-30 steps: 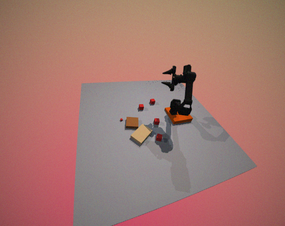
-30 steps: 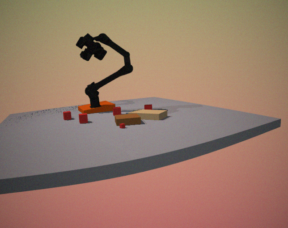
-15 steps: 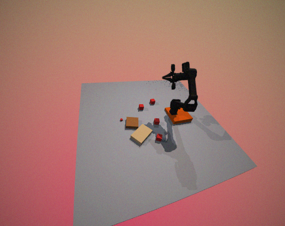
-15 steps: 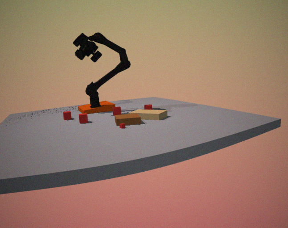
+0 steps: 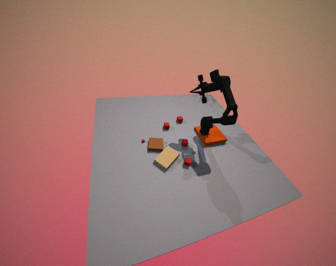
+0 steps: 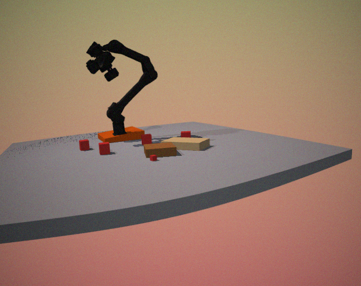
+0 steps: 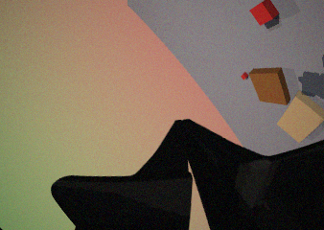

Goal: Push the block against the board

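Right now the square block is 33 cm below my gripper tip, 24 cm ahead of it and 17 cm to the left of it. Also, from my gripper tip: board (33 cm below, 29 cm to the left, 18 cm ahead); then tiny red cube (34 cm below, 32 cm ahead, 12 cm to the left).
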